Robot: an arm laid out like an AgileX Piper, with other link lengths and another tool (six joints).
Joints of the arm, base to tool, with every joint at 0 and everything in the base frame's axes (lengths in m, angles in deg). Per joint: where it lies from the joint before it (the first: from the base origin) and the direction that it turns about. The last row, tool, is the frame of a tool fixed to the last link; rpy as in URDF.
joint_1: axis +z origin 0 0 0.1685
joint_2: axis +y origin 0 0 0
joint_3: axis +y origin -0.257 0 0.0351
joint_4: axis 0.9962 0 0.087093 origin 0.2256 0 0.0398
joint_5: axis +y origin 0 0 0
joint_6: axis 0.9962 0 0.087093 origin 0.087 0 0.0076
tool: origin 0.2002 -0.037 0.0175 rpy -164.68 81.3 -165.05
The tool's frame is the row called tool.
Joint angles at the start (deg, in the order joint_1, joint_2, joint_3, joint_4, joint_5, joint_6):
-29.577 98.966 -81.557 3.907 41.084 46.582
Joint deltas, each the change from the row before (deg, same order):
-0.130 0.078 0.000 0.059 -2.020 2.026
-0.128 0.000 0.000 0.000 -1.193 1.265
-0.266 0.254 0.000 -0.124 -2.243 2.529
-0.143 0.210 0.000 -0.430 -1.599 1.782
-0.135 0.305 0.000 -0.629 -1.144 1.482
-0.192 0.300 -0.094 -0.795 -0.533 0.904
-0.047 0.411 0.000 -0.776 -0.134 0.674
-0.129 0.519 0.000 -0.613 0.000 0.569
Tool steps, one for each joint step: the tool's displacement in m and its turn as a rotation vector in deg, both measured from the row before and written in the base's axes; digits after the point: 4 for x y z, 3 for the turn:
0.0067 -0.0042 0.0043 0.182 -2.229 -1.883
0.0037 -0.0029 0.0030 0.113 -1.373 -1.189
0.0064 -0.0058 0.0038 0.354 -2.375 -2.304
0.0041 -0.0048 0.0027 -0.008 -1.524 -1.462
0.0022 -0.0043 0.0007 -0.061 -0.883 -1.128
0.0000 -0.0044 -0.0002 -0.285 -0.188 -0.680
-0.0010 -0.0023 -0.0030 -0.100 0.393 -0.352
-0.0017 -0.0022 -0.0043 0.094 0.553 -0.391

